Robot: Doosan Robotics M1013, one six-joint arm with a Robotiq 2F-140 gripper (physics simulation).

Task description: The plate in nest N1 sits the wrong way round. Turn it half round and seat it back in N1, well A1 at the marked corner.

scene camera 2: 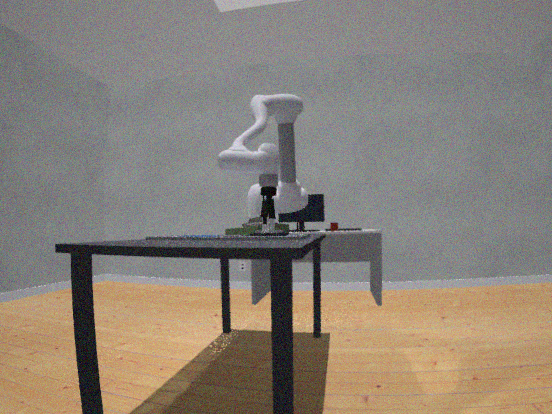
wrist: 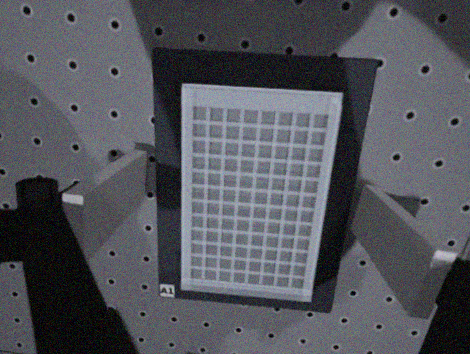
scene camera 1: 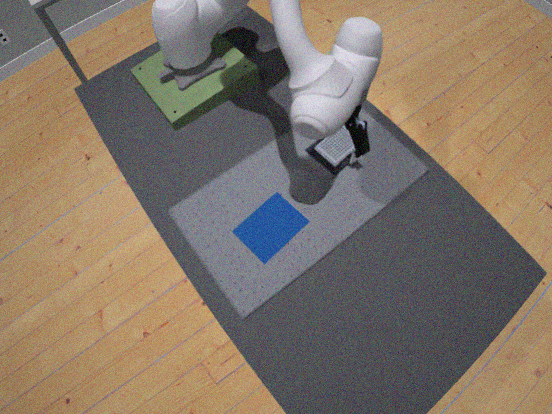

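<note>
The pale grid-welled plate (scene camera 1: pixel 335 146) (wrist: pixel 255 200) lies in the black nest (scene camera 1: pixel 322 161) (wrist: pixel 169 235), right of the blue patch in scene camera 1. In the wrist view its wide plain band is at the top end. The white A1 label (wrist: pixel 167 290) is on the nest's lower left corner. Which plate corner holds well A1 cannot be read, nor whether the plate is fully down. My gripper (scene camera 2: pixel 268 226) (wrist: pixel 251 191) is open and empty. Its fingers stand to the left and right of the plate, with gaps on both sides. The arm partly hides it in scene camera 1.
A blue rectangle (scene camera 1: pixel 271 228) lies on the grey perforated board (scene camera 1: pixel 210 240). The green base block (scene camera 1: pixel 185 105) carries the arm at the back of the dark table (scene camera 1: pixel 400 300) (scene camera 2: pixel 175 250). Behind stands a desk (scene camera 2: pixel 345 247) with a monitor (scene camera 2: pixel 316 207) and a red object (scene camera 2: pixel 334 226).
</note>
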